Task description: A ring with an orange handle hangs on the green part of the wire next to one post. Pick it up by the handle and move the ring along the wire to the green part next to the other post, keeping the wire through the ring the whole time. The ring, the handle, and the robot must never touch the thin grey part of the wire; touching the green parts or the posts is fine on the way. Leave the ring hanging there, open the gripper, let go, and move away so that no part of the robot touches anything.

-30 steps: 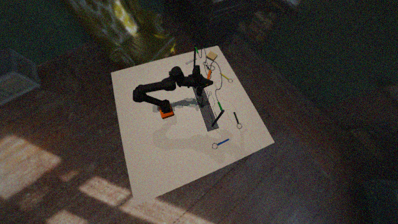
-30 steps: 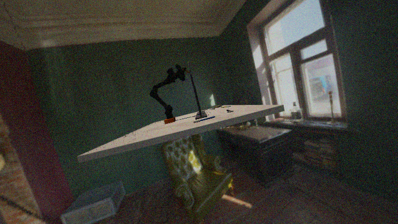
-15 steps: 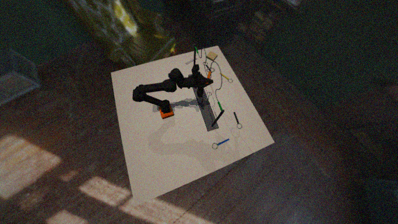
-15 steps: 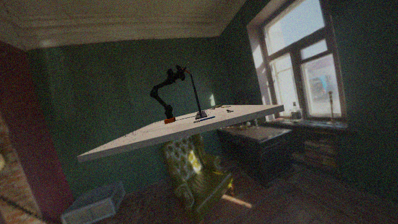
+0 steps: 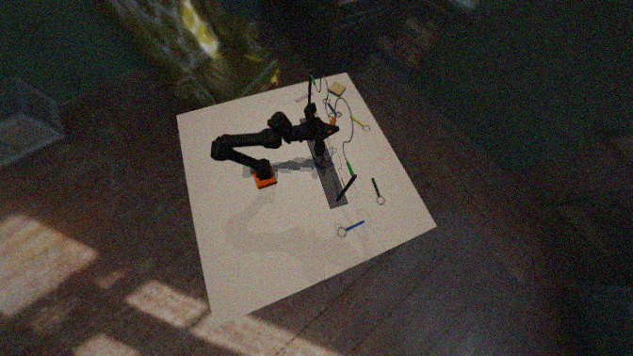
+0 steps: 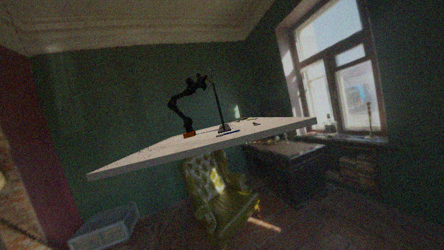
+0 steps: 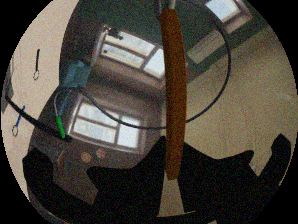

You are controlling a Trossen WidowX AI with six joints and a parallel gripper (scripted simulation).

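The ring with orange handle lies 8 cm to the left of my gripper tip, 5 cm below it and 2 cm ahead of it. Round my gripper tip: yellow-handled ring: 53 cm below, 39 cm ahead, 31 cm to the left; blue-handled ring: 53 cm below, 32 cm to the right, 4 cm ahead; black-handled ring: 53 cm below, 29 cm ahead, 18 cm to the right.
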